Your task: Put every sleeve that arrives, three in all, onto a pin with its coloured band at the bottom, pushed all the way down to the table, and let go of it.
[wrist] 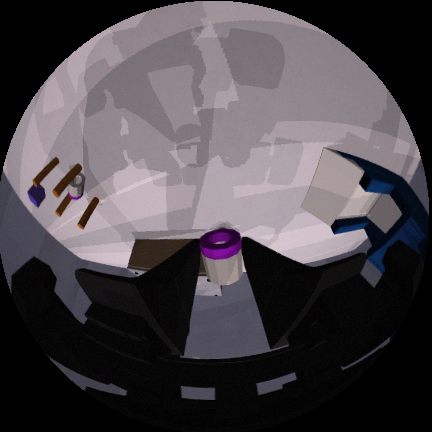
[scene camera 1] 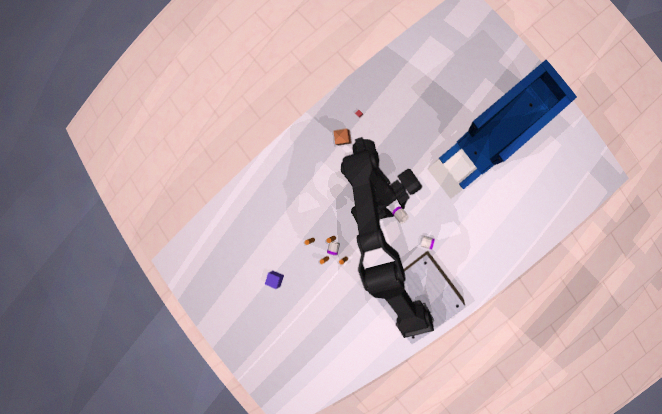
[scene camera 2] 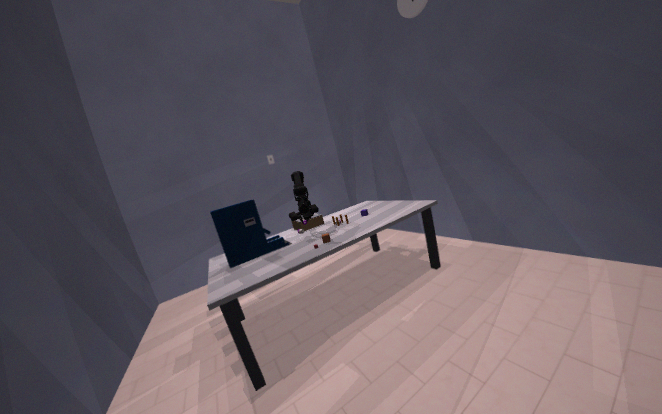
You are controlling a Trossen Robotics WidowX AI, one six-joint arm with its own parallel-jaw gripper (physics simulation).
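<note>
My gripper (scene camera 1: 394, 206) (wrist: 220, 243) is shut on a pale sleeve (scene camera 1: 401, 215) (wrist: 223, 270). In the wrist view its purple band is at the end facing the camera; in scene camera 1 the band is at its upper left end. The sleeve is off the table. Several orange-brown pins (scene camera 1: 324, 260) (scene camera 2: 341, 218) (wrist: 88, 213) stand upright to the left. A second sleeve (scene camera 1: 333, 247) (wrist: 76, 185) is among them, its axis not in line with theirs; I see no pin through it. A third sleeve (scene camera 1: 426, 241) lies by the brown box, band facing right in scene camera 1.
The brown-walled box (scene camera 1: 446, 278) (scene camera 2: 309, 223) (wrist: 160, 252) is beside the arm's base. A blue chute (scene camera 1: 515, 122) (scene camera 2: 237, 235) with a pale pad is at the right in scene camera 1. A purple cube (scene camera 1: 274, 279) (wrist: 36, 195), an orange block (scene camera 1: 342, 136) and a small red cube (scene camera 1: 359, 113) are on the table.
</note>
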